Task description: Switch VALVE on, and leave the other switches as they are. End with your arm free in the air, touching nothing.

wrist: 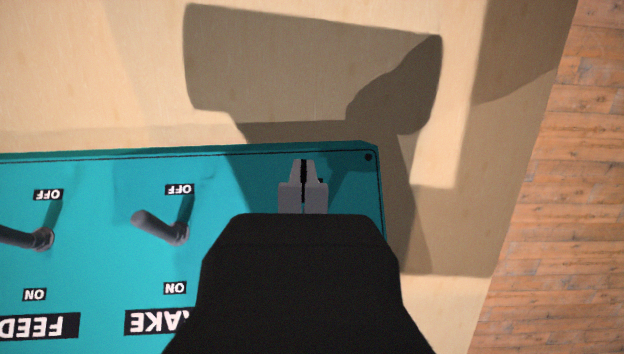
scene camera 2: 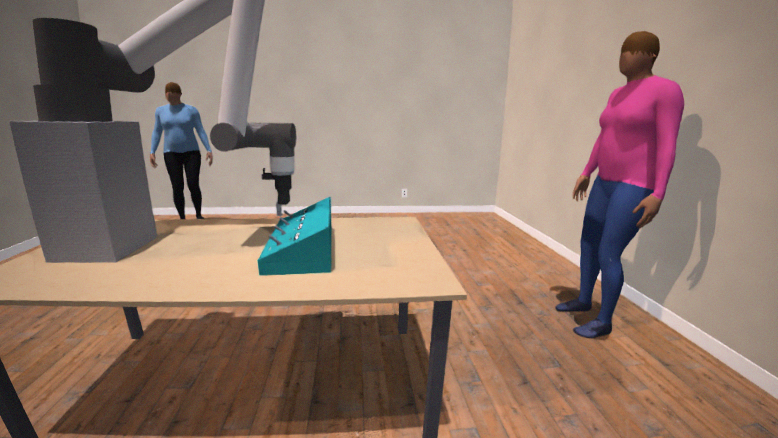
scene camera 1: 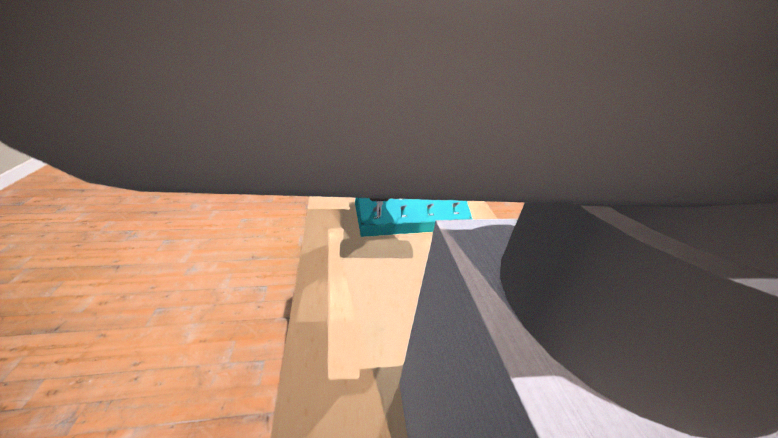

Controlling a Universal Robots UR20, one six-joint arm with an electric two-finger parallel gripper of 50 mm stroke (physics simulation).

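Observation:
The teal sloped switch panel stands on the table. My gripper is shut and empty, pointing down low at the panel's VALVE end. In the wrist view its tips lie over the panel's upper right part. The VALVE lever and its label are hidden there behind the gripper. In scene camera 2 the farthest lever is close beside the fingertips; whether they touch, and its setting, I cannot tell. The BRAKE lever is left of the gripper; the FEED lever is farther left.
The table carries the panel and the robot's grey pedestal. My dark arm covers much of scene camera 1. A person in pink stands right of the table, and one in blue stands behind it.

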